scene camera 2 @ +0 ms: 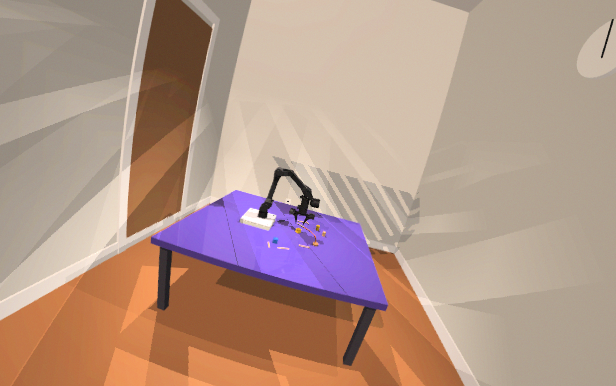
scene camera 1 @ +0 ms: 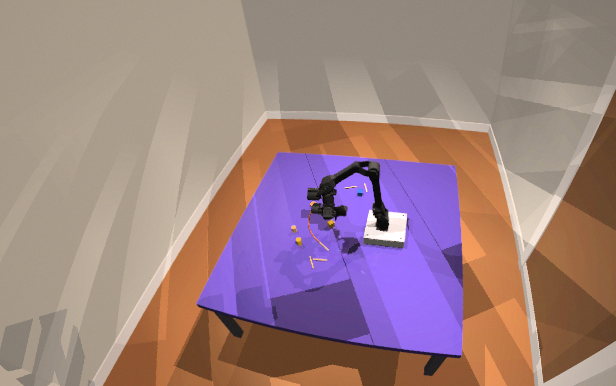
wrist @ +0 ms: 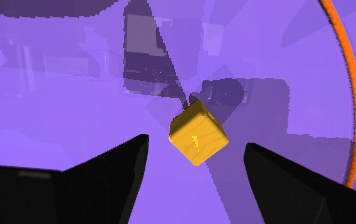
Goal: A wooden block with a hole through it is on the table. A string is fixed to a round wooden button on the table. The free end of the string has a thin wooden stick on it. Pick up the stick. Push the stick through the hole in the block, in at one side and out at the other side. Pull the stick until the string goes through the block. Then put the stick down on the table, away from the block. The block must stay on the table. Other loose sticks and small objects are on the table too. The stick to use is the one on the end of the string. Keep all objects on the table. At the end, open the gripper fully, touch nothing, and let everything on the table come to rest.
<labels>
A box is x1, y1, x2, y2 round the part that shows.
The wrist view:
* my gripper: [0, 134, 355, 223]
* yellow wooden cube: [169, 100, 228, 165]
</labels>
